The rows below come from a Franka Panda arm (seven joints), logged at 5 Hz.
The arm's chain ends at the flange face. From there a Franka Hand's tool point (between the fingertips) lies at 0.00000 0.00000 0.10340 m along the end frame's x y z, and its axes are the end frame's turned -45 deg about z.
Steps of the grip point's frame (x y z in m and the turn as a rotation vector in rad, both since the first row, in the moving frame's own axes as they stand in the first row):
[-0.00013 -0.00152 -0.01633 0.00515 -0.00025 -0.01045]
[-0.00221 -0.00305 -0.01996 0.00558 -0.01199 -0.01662]
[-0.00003 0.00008 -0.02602 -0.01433 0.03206 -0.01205]
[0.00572 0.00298 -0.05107 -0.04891 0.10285 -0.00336]
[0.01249 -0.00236 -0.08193 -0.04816 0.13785 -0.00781]
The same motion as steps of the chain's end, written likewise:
[-0.00077 -0.00063 -0.01633 0.00346 -0.00382 -0.01045]
[-0.00244 -0.00107 -0.01995 -0.00453 -0.01242 -0.01662]
[-0.00335 0.00139 -0.02596 0.01254 0.03280 -0.01205]
[-0.00491 0.00202 -0.05040 0.03814 0.10731 -0.00336]
[-0.00636 -0.00391 -0.08083 0.06342 0.13153 -0.00781]

